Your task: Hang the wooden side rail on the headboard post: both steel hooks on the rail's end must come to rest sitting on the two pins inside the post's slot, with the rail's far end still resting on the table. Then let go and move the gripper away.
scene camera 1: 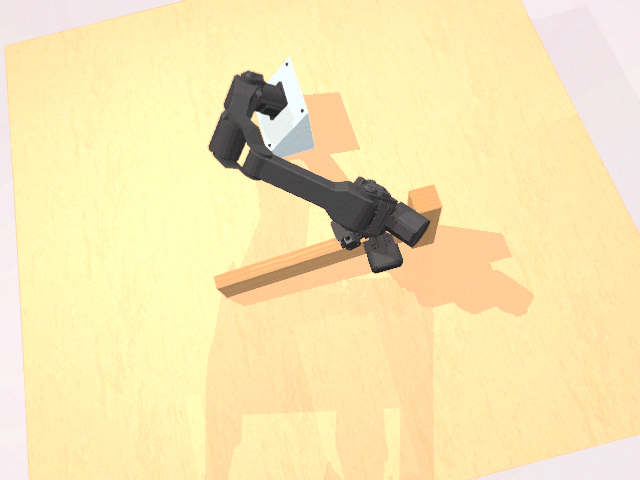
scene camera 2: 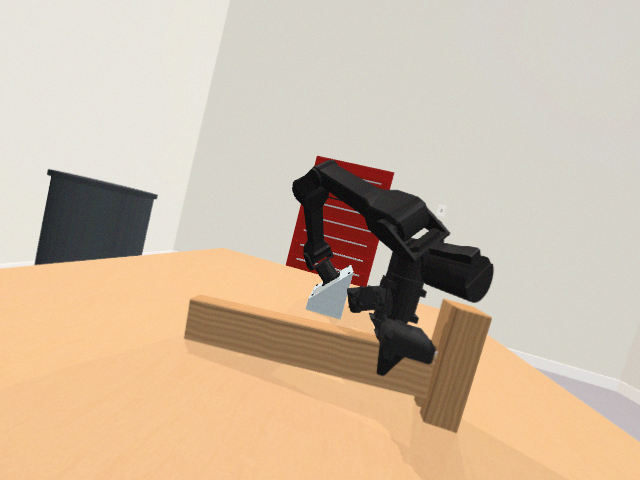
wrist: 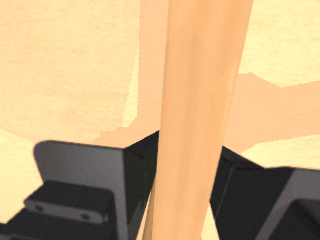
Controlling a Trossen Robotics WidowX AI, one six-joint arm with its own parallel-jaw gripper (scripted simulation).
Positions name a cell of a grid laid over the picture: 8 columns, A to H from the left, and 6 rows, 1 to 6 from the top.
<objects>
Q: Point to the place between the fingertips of my gripper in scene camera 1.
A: E4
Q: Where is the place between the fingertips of my gripper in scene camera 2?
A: E5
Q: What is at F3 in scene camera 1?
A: A headboard post.
</objects>
